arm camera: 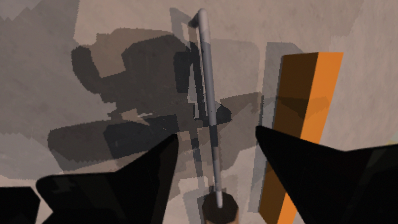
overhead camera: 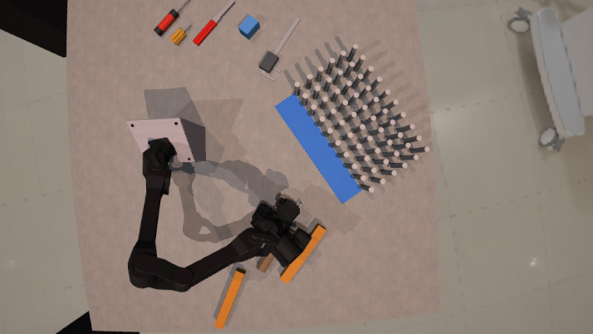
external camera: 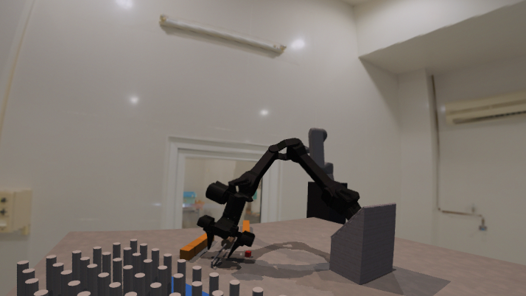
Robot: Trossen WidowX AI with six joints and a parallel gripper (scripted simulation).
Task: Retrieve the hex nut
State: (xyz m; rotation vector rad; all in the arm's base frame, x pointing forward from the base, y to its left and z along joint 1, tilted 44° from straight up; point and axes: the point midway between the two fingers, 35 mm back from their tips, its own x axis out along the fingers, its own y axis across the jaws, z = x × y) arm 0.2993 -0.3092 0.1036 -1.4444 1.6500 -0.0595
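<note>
Now: gripper tip 20 mm past the hook tool and 10 mm to the left of it. The rest, counted from my gripper tip: blue taped strip (240 mm to the left, 130 mm ahead, 10 mm below); hex nut (350 mm to the left, 270 mm ahead, 10 mm below); red cube (90 mm behind, 40 mm to the left).
</note>
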